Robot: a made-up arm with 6 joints. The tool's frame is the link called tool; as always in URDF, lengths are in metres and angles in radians. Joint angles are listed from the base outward.
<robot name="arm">
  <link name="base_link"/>
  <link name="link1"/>
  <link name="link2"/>
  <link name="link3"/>
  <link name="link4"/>
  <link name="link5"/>
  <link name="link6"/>
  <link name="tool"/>
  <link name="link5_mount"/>
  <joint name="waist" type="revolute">
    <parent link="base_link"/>
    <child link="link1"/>
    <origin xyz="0 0 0.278" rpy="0 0 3.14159"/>
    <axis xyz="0 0 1"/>
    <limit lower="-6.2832" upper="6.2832"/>
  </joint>
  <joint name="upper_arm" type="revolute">
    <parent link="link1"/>
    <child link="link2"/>
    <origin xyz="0 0 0" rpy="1.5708 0 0"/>
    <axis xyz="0 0 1"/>
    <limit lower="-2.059" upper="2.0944"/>
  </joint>
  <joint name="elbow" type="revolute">
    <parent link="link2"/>
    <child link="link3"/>
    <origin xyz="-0.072 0.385 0" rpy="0 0 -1.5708"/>
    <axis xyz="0 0 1"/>
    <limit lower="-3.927" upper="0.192"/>
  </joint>
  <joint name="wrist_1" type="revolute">
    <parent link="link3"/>
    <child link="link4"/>
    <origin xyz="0.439 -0.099 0" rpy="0 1.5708 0"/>
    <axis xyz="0 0 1"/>
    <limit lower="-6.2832" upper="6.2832"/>
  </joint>
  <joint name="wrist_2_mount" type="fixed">
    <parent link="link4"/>
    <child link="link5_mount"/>
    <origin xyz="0 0 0"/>
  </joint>
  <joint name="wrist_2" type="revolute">
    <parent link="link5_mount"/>
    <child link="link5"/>
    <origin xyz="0 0 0" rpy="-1.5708 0 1.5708"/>
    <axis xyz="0 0 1"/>
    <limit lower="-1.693" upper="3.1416"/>
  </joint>
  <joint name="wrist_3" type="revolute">
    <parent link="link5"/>
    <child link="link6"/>
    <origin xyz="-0.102 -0.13 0" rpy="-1.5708 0 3.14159"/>
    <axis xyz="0 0 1"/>
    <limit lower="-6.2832" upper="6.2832"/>
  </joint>
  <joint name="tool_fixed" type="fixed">
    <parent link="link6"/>
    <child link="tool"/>
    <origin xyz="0 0 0"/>
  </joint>
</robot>
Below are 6 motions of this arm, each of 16 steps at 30 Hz.
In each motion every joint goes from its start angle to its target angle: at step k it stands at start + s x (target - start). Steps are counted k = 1, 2, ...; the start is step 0. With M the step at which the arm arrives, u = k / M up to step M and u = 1 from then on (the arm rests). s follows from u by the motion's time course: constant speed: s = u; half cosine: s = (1 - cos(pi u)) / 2; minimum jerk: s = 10 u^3 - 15 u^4 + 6 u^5.
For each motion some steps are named. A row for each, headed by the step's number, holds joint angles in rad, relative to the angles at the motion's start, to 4 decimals.
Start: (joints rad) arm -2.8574 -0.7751 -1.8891 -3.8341 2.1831 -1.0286
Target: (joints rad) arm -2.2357 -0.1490 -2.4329 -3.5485 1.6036 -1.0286
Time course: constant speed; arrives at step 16
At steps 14, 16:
14: 0.5440 0.5478 -0.4758 0.2499 -0.5071 0.0000
16: 0.6217 0.6261 -0.5438 0.2856 -0.5795 0.0000

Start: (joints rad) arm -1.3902 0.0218 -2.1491 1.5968 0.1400 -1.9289
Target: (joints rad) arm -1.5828 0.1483 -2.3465 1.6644 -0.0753 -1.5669
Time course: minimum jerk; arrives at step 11
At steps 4, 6, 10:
4: -0.0494 0.0325 -0.0507 0.0174 -0.0553 0.0929
6: -0.1126 0.0740 -0.1154 0.0395 -0.1259 0.2117
10: -0.1913 0.1257 -0.1961 0.0672 -0.2139 0.3596

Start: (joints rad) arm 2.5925 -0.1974 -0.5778 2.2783 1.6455 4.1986
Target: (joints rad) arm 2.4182 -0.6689 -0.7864 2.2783 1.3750 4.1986
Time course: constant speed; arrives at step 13
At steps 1, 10, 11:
1: -0.0134 -0.0363 -0.0160 0.0000 -0.0208 0.0000
10: -0.1341 -0.3627 -0.1605 0.0000 -0.2081 0.0000
11: -0.1475 -0.3990 -0.1765 0.0000 -0.2289 0.0000

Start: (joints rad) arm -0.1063 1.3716 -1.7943 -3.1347 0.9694 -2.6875
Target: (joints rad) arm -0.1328 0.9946 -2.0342 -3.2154 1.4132 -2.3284
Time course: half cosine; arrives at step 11
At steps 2, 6, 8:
2: -0.0021 -0.0299 -0.0190 -0.0064 0.0352 0.0285
6: -0.0151 -0.2153 -0.1370 -0.0461 0.2535 0.2051
8: -0.0219 -0.3119 -0.1985 -0.0668 0.3672 0.2971

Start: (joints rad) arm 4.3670 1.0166 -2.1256 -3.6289 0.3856 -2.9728
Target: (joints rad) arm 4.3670 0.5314 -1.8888 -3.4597 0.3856 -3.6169
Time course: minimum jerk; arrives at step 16
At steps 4, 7, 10, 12, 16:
4: 0.0000 -0.0502 0.0245 0.0175 0.0000 -0.0667
7: 0.0000 -0.1863 0.0909 0.0650 0.0000 -0.2474
10: 0.0000 -0.3517 0.1716 0.1226 0.0000 -0.4668
12: 0.0000 -0.4350 0.2123 0.1517 0.0000 -0.5774
16: 0.0000 -0.4852 0.2368 0.1692 0.0000 -0.6441

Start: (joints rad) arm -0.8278 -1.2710 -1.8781 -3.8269 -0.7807 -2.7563
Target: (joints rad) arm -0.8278 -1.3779 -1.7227 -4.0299 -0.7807 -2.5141
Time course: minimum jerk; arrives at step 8
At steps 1, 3, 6, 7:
1: 0.0000 -0.0017 0.0025 -0.0033 0.0000 0.0039
3: 0.0000 -0.0294 0.0428 -0.0559 0.0000 0.0667
6: 0.0000 -0.0958 0.1393 -0.1820 0.0000 0.2171
7: 0.0000 -0.1052 0.1529 -0.1997 0.0000 0.2383

